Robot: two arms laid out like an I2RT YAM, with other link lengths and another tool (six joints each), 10 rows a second.
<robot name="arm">
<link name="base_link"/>
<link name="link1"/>
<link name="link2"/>
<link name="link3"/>
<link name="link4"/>
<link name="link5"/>
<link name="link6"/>
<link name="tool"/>
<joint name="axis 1" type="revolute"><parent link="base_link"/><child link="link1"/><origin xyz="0 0 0.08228"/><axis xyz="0 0 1"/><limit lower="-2.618" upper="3.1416"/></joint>
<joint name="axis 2" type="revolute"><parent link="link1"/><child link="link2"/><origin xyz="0.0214 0.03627 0.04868"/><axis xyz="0 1 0"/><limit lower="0" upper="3.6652"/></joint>
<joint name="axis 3" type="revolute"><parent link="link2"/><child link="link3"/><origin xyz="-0.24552 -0.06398 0"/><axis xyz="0 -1 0"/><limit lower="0" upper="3.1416"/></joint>
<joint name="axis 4" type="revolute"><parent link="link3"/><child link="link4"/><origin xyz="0.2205 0.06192 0.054"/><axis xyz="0 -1 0"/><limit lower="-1.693" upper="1.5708"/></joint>
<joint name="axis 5" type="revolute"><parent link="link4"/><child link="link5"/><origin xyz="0.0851 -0.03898 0.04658"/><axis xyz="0 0 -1"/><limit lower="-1.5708" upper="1.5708"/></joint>
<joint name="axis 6" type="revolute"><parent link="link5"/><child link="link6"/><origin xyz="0.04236 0 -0.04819"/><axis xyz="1 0 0"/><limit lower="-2.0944" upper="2.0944"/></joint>
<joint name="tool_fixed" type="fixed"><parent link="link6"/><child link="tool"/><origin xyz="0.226 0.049 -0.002" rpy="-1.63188 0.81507 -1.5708"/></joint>
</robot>
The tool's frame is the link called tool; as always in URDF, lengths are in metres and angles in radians.
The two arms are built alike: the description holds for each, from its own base.
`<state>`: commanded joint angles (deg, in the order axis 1, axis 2, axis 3, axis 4, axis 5, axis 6); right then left.
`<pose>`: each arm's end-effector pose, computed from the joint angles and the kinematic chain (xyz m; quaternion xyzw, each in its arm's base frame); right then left.
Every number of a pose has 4 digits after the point. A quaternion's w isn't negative.
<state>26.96 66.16 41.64 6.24 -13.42 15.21 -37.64 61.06 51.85 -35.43 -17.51 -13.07</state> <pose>0.3684 0.3041 0.2169 -0.4503 0.6791 0.1097 0.5692 0.3520 -0.1186 0.1238 -0.2173 0.8954 -0.1557 0.3561</pose>
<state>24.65 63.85 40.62 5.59 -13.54 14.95 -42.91 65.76 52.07 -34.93 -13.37 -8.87</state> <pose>0.3735 0.2865 0.2212 -0.4377 0.6836 0.0971 0.5759 0.3351 -0.1694 0.0963 -0.1256 0.9280 -0.1571 0.3135</pose>
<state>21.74 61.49 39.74 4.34 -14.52 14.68 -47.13 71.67 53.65 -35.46 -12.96 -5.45</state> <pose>0.3770 0.2676 0.2240 -0.4258 0.6894 0.0875 0.5795 0.3228 -0.1967 0.0724 -0.0575 0.9474 -0.1305 0.2865</pose>
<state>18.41 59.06 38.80 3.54 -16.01 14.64 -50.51 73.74 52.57 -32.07 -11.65 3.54</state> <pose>0.3803 0.2481 0.2294 -0.4116 0.6932 0.0797 0.5863 0.3166 -0.2310 0.0662 0.0477 0.9472 -0.1255 0.2911</pose>
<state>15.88 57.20 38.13 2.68 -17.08 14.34 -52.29 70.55 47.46 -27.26 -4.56 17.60</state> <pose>0.3818 0.2333 0.2321 -0.4024 0.6961 0.0719 0.5901 0.2920 -0.2735 0.0643 0.1942 0.9231 -0.1560 0.2930</pose>
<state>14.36 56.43 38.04 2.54 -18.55 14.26 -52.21 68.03 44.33 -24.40 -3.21 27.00</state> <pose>0.3816 0.2278 0.2368 -0.3998 0.6938 0.0727 0.5946 0.2892 -0.2836 0.0711 0.2687 0.8962 -0.1523 0.3185</pose>
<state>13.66 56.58 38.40 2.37 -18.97 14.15 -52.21 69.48 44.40 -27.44 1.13 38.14</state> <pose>0.3836 0.2248 0.2384 -0.3980 0.6943 0.0713 0.5953 0.2655 -0.2939 0.0517 0.3722 0.8715 -0.1358 0.2888</pose>
